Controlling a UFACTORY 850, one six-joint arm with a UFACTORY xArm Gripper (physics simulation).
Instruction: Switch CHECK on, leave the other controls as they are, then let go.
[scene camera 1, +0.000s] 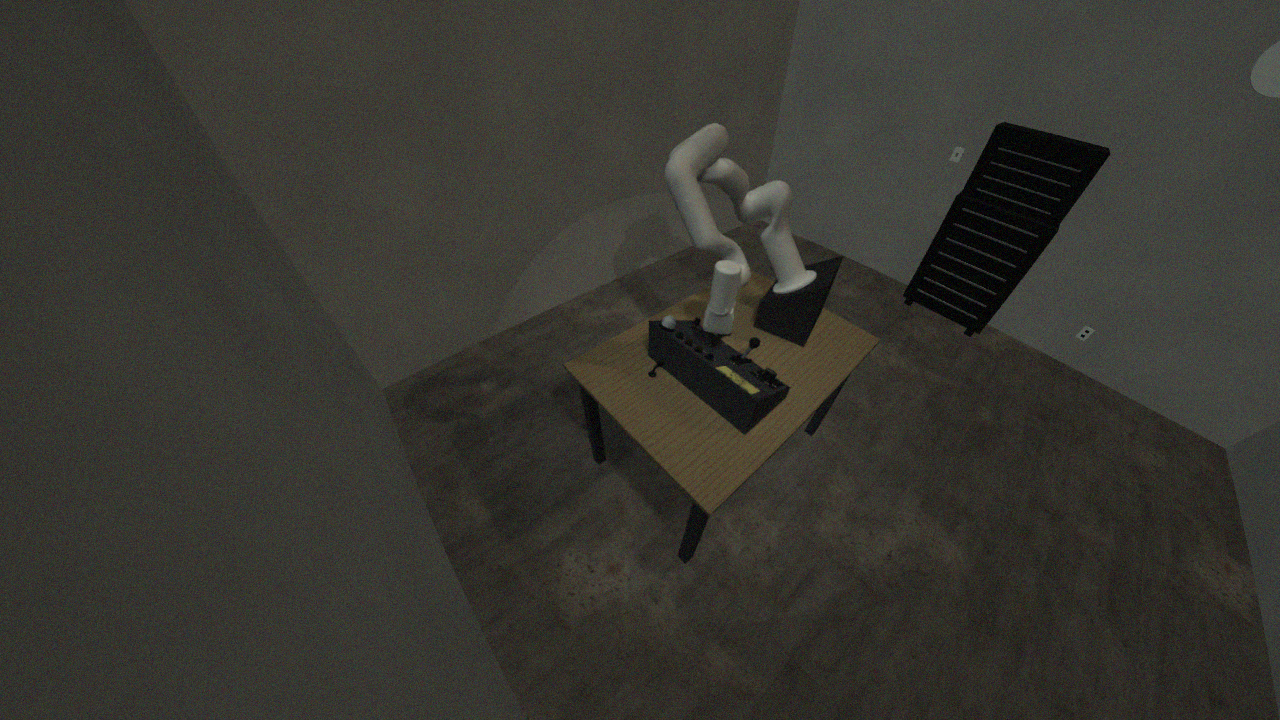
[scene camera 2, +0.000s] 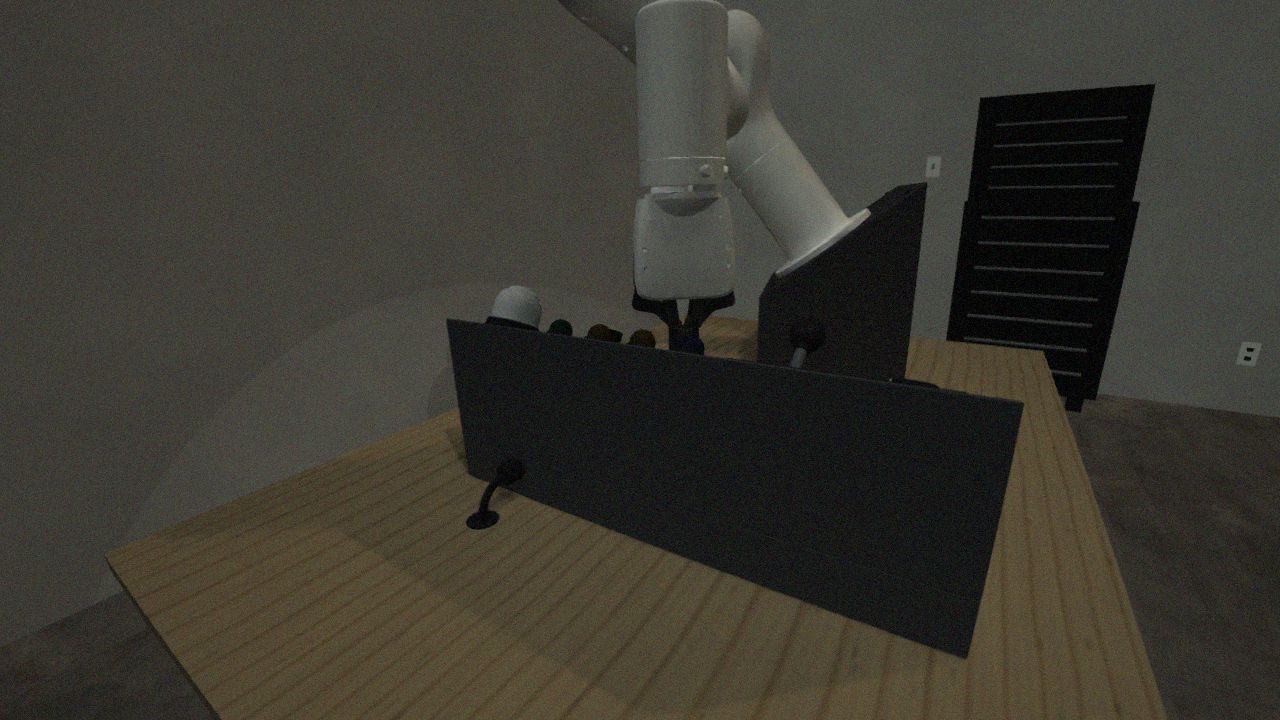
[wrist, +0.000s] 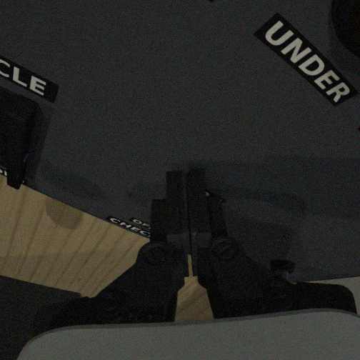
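The dark control box (scene camera 1: 702, 380) (scene camera 2: 716, 456) stands on the table. In the wrist view its CHECK label (wrist: 129, 226) shows left of the fingers, with part of the OFF label (wrist: 141, 222) beside it. The CHECK switch lever does not show; the fingers cover that area, so its position cannot be told. My gripper (scene camera 2: 685, 347) (wrist: 184, 193) is shut and empty, pointing down, with its fingertips low over the panel behind the box's tall side. In scene camera 1 the tips are hard to make out. I cannot tell whether they touch the lever.
The CYCLE housing (wrist: 17, 135) is left of the fingers, the small MODE knob (wrist: 282, 267) right. The UNDER label (wrist: 305, 60) lies beyond. A ball-topped lever (scene camera 1: 754, 342) (scene camera 2: 806, 335) and a white dome (scene camera 1: 668, 322) (scene camera 2: 516, 306) rise from the box. The arm's dark pedestal (scene camera 1: 792, 315) (scene camera 2: 841, 295) stands behind.
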